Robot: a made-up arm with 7 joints.
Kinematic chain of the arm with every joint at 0, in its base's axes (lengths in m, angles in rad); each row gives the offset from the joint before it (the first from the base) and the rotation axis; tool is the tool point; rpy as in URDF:
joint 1: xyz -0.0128 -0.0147 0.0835 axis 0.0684 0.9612 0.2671
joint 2: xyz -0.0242 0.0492 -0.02 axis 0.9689 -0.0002 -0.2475
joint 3: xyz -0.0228 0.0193 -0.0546 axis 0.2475 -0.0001 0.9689
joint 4: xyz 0.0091 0.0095 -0.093 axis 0.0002 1 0
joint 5: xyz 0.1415 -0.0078 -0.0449 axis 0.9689 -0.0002 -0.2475
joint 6: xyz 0.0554 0.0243 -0.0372 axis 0.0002 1 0
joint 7: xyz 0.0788 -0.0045 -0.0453 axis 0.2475 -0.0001 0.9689
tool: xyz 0.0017 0.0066 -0.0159 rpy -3.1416 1.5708 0
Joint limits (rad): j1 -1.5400..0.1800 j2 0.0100..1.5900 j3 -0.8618..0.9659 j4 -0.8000..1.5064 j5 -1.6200..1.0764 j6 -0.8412..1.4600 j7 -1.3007..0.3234
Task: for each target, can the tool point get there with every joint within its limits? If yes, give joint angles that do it. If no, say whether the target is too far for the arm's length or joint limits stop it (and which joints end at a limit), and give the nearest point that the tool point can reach.
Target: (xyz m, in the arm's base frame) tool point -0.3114 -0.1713 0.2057
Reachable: no: joint limits stop it (at a limit: joint 1, joint 2, joint 3, joint 4, joint 5) | nearest point -0.1938 -0.0187 0.2308 | short by 0.194 m
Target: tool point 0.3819 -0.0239 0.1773
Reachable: yes | joints -1.1784 0.4119 -0.1737 0.0522 -0.3372 -0.1781 0.1226
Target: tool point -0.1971 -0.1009 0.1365
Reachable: no: joint limits stop it (at a limit: joint 1, joint 2, joint 3, joint 4, joint 6) | nearest point -0.1712 -0.0297 0.2220 | short by 0.114 m
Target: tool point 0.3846 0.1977 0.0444
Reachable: yes | joints -1.1523 0.8960 -0.0175 0.5171 -0.7041 0.8322 -0.1360
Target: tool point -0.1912 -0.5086 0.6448
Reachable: no: too far | nearest point 0.0299 -0.1947 0.2585 | short by 0.545 m
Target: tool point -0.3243 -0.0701 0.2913
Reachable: no: joint limits stop it (at a limit: joint 1, joint 2, joint 3, joint 4) | nearest point -0.2107 0.0050 0.2407 | short by 0.145 m
